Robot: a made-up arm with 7 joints.
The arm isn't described. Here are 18 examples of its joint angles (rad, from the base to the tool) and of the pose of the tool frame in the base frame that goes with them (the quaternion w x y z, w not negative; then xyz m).
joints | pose
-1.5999 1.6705 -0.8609 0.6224 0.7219 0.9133 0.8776 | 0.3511 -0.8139 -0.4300 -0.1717 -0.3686 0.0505 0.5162
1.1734 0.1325 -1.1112 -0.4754 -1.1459 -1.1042 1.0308 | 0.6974 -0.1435 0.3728 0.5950 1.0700 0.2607 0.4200
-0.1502 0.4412 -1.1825 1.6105 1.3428 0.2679 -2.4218 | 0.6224 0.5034 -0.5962 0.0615 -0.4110 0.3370 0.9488
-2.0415 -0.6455 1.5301 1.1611 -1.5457 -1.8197 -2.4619 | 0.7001 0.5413 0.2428 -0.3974 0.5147 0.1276 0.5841
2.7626 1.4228 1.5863 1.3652 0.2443 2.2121 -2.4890 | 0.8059 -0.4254 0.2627 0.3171 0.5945 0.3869 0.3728
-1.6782 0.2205 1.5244 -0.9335 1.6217 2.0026 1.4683 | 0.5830 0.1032 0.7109 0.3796 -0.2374 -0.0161 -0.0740
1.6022 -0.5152 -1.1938 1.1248 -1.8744 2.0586 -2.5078 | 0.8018 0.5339 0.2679 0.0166 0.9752 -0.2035 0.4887
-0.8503 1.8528 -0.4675 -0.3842 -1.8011 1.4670 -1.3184 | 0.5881 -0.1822 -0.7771 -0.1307 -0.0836 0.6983 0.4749
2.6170 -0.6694 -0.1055 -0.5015 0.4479 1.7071 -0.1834 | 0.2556 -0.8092 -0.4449 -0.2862 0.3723 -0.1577 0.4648
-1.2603 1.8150 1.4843 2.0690 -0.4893 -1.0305 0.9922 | 0.7185 0.6266 -0.0328 0.3001 0.1328 -0.3009 0.1543
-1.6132 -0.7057 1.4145 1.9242 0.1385 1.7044 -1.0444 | 0.0284 0.0223 0.7783 0.6269 -0.1478 0.6315 0.9866
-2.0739 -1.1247 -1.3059 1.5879 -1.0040 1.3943 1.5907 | 0.3280 0.7178 0.4233 0.4450 -0.5190 0.1711 0.3727
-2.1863 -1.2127 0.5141 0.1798 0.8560 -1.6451 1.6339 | 0.2430 0.3200 -0.8250 -0.3974 -0.3930 0.0735 0.0928
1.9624 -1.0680 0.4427 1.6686 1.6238 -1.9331 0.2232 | 0.5153 -0.4885 -0.0860 0.6989 0.6801 0.4493 0.1939
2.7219 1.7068 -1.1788 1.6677 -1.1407 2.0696 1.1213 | 0.9578 0.1665 -0.1891 -0.1387 0.7426 0.0580 0.0588
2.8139 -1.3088 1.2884 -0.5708 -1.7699 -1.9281 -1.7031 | 0.3955 0.3070 0.7201 0.4804 0.0015 0.6806 0.7959
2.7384 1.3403 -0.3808 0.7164 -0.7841 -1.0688 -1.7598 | 0.3157 -0.0553 -0.7901 0.5224 0.3328 0.5447 -0.0769
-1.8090 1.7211 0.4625 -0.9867 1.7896 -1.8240 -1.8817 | 0.0462 -0.4403 -0.3153 -0.8394 0.1293 -0.5306 0.8319
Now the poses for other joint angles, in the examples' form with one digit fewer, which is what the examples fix.
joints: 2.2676 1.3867 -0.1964 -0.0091 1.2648 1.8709 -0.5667
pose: 0.031 -0.476 0.309 -0.823 0.174 -0.198 0.313
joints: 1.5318 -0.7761 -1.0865 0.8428 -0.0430 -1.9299 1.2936
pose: 0.546 -0.784 0.160 0.248 0.969 0.395 0.407
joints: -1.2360 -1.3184 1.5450 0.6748 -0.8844 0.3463 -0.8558
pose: 0.084 0.125 0.118 -0.982 0.225 0.112 0.582
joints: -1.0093 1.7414 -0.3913 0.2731 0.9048 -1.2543 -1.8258
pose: 0.247 0.284 0.587 0.717 -0.237 0.003 1.124
